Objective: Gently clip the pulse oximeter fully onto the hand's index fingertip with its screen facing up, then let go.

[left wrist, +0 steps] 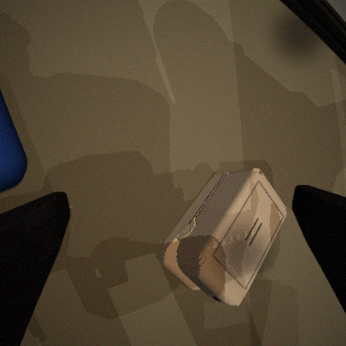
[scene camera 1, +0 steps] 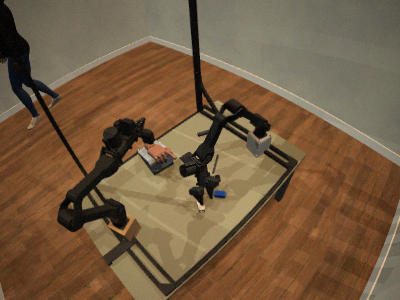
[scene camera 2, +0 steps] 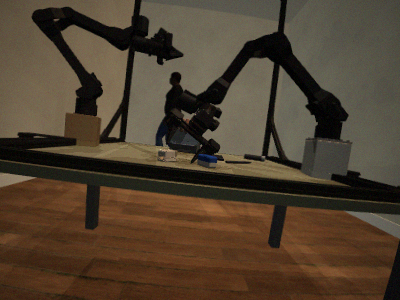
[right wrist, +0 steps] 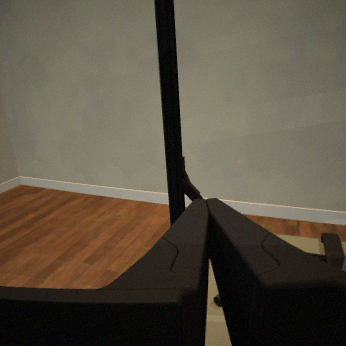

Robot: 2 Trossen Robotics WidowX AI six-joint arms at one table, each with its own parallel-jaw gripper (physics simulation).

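Frame: origin at the left arm's base, x down, y right, z back, level; millimetres.
Seen in the pictures: left gripper, fingertip midpoint: [left wrist: 181,199] [scene camera 1: 207,202] [scene camera 2: 179,153]; right gripper, fingertip midpoint: [scene camera 1: 144,118] [scene camera 2: 183,55] [right wrist: 204,209]; left arm's base at its link origin: [scene camera 1: 260,133] [scene camera 2: 327,140]; right arm's base at its link origin: [scene camera 1: 121,222] [scene camera 2: 85,115].
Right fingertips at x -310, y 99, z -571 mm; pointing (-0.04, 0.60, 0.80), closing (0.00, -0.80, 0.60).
Offsets run from my right fingertips to a thing's middle.
The white pulse oximeter @[dx +416, dy -264, dz +96 mm] [scene camera 1: 201,208] [scene camera 2: 167,155] [left wrist: 240,240] rests on the table. In the left wrist view a broad face with a rectangular outline and two short dark lines shows; I cannot tell whether it is the screen. My left gripper [scene camera 1: 205,200] [left wrist: 181,199] is open above it; the oximeter lies between its spread fingers, nearer the finger at picture right, and is not gripped. The hand [scene camera 1: 159,151] lies on a grey support @[dx +387, dy +121, dz +24 mm] [scene camera 1: 156,168], fingers toward picture right, far from the oximeter. My right gripper [scene camera 2: 182,54] [right wrist: 204,209] is shut and empty, high above the table.
A blue block @[dx +416, dy -255, dz +210 mm] [scene camera 1: 220,194] [scene camera 2: 207,161] [left wrist: 9,150] lies close beside the left gripper. A thin dark rod @[dx +427, dy -63, dz +301 mm] [scene camera 1: 215,164] [scene camera 2: 238,162] and a short dark cylinder @[dx +419, dy +165, dz +371 mm] [scene camera 1: 203,133] [scene camera 2: 254,157] lie farther back. Black rails edge the table; a person [scene camera 1: 20,75] [scene camera 2: 174,95] stands beyond it.
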